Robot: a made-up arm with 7 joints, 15 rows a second.
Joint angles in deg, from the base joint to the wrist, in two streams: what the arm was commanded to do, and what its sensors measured. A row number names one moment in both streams.
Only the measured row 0 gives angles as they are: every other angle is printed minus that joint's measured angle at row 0.
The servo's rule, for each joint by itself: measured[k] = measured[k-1] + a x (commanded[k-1-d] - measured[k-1]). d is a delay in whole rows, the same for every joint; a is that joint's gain. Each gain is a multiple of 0.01, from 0.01 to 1. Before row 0 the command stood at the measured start. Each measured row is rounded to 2 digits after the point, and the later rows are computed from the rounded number. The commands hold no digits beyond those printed.
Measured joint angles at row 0: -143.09, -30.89, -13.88, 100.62, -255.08, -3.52, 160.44
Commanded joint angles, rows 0 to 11: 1.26, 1.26, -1.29, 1.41, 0.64, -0.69, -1.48; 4.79, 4.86, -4.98, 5.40, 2.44, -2.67, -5.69; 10.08, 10.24, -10.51, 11.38, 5.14, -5.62, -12.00; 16.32, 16.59, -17.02, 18.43, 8.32, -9.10, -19.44; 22.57, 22.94, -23.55, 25.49, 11.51, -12.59, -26.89; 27.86, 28.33, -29.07, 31.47, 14.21, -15.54, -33.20; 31.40, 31.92, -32.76, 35.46, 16.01, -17.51, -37.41; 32.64, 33.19, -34.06, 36.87, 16.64, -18.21, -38.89; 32.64, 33.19, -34.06, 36.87, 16.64, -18.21, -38.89; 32.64, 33.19, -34.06, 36.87, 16.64, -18.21, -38.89; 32.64, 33.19, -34.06, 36.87, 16.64, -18.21, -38.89; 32.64, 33.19, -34.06, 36.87, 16.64, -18.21, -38.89
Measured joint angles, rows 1 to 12: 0.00, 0.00, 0.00, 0.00, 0.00, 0.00, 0.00; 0.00, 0.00, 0.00, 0.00, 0.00, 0.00, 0.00; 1.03, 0.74, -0.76, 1.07, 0.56, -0.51, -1.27; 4.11, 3.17, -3.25, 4.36, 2.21, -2.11, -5.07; 9.01, 7.34, -7.53, 9.70, 4.79, -4.71, -11.03; 15.00, 12.80, -13.13, 16.33, 7.90, -7.96, -18.26; 21.21, 18.78, -19.28, 23.29, 11.08, -11.39, -25.68; 26.66, 24.41, -25.06, 29.51, 13.83, -14.46, -32.15; 30.55, 28.84, -29.60, 34.03, 15.75, -16.72, -36.67; 32.26, 31.41, -32.23, 36.19, 16.53, -17.82, -38.58; 32.57, 32.46, -33.31, 36.71, 16.63, -18.11, -38.85; 32.63, 32.89, -33.75, 36.83, 16.64, -18.18, -38.88
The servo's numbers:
d 2
a 0.82 0.59 0.59 0.76 0.88 0.74 0.86

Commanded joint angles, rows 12 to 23: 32.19, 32.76, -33.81, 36.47, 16.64, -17.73, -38.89; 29.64, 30.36, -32.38, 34.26, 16.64, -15.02, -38.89; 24.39, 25.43, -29.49, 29.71, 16.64, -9.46, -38.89; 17.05, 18.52, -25.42, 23.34, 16.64, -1.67, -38.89; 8.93, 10.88, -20.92, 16.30, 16.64, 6.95, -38.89; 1.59, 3.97, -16.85, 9.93, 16.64, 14.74, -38.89; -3.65, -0.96, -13.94, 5.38, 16.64, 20.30, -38.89; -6.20, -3.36, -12.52, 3.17, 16.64, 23.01, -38.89; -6.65, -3.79, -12.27, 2.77, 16.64, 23.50, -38.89; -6.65, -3.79, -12.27, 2.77, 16.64, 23.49, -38.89; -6.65, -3.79, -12.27, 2.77, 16.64, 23.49, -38.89; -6.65, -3.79, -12.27, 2.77, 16.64, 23.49, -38.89
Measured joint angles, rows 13 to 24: 32.64, 33.07, -33.93, 36.86, 16.64, -18.20, -38.89; 32.64, 33.14, -34.01, 36.87, 16.64, -18.21, -38.89; 32.27, 32.92, -33.89, 36.57, 16.64, -17.85, -38.89; 30.11, 31.41, -33.00, 34.81, 16.64, -15.76, -38.89; 25.42, 27.88, -30.93, 30.93, 16.64, -11.10, -38.89; 18.56, 22.36, -27.68, 25.16, 16.64, -4.12, -38.89; 10.66, 15.59, -23.69, 18.43, 16.64, 4.07, -38.89; 3.22, 8.73, -19.65, 11.97, 16.64, 11.97, -38.89; -2.41, 3.01, -16.28, 6.96, 16.64, 18.13, -38.89; -5.52, -0.75, -14.06, 4.08, 16.64, 21.74, -38.89; -6.45, -2.54, -13.00, 3.08, 16.64, 23.04, -38.89; -6.61, -3.28, -12.57, 2.84, 16.64, 23.37, -38.89
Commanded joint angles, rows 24 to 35: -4.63, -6.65, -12.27, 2.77, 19.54, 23.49, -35.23; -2.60, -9.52, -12.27, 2.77, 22.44, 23.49, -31.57; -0.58, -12.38, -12.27, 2.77, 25.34, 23.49, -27.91; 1.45, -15.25, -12.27, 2.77, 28.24, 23.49, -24.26; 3.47, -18.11, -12.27, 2.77, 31.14, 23.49, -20.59; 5.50, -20.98, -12.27, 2.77, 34.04, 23.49, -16.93; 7.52, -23.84, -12.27, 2.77, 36.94, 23.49, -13.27; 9.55, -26.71, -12.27, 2.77, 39.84, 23.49, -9.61; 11.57, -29.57, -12.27, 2.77, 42.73, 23.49, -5.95; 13.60, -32.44, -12.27, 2.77, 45.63, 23.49, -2.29; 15.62, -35.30, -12.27, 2.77, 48.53, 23.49, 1.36; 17.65, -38.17, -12.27, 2.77, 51.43, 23.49, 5.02
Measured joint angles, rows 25 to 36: -6.64, -3.58, -12.39, 2.79, 16.64, 23.46, -38.89; -6.65, -3.70, -12.32, 2.77, 16.64, 23.48, -38.89; -4.99, -5.44, -12.29, 2.77, 19.19, 23.49, -35.74; -3.03, -7.85, -12.28, 2.77, 22.05, 23.49, -32.15; -1.02, -10.52, -12.27, 2.77, 24.95, 23.49, -28.50; 1.01, -13.31, -12.27, 2.77, 27.85, 23.49, -24.85; 3.03, -16.14, -12.27, 2.77, 30.75, 23.49, -21.19; 5.06, -19.00, -12.27, 2.77, 33.65, 23.49, -17.53; 7.08, -21.86, -12.27, 2.77, 36.55, 23.49, -13.87; 9.11, -24.72, -12.27, 2.77, 39.45, 23.49, -10.21; 11.13, -27.58, -12.27, 2.77, 42.34, 23.49, -6.55; 13.16, -30.45, -12.27, 2.77, 45.24, 23.49, -2.89
